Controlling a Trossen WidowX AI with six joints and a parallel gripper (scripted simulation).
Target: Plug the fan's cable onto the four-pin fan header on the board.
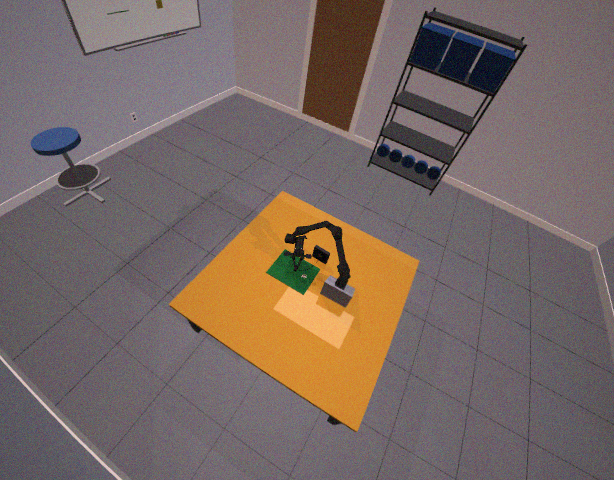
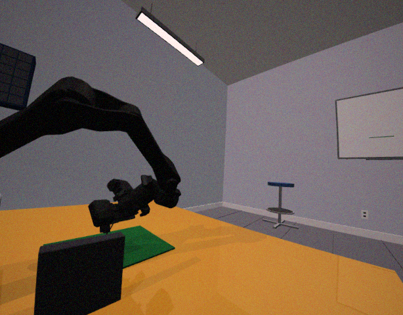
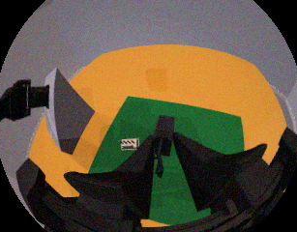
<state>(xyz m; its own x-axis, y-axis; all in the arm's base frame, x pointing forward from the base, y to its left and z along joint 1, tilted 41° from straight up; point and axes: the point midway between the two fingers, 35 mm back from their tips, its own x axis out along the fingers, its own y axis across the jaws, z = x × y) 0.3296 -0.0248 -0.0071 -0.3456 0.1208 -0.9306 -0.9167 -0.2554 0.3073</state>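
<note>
Now: gripper tip 2 cm short of the green board, 1 cm to the left of it and 9 cm above it. Also, from my gripper tip: black fan: 9 cm behind, 20 cm to the right, 2 cm below; then dark fan plug: 1 cm below.
</note>
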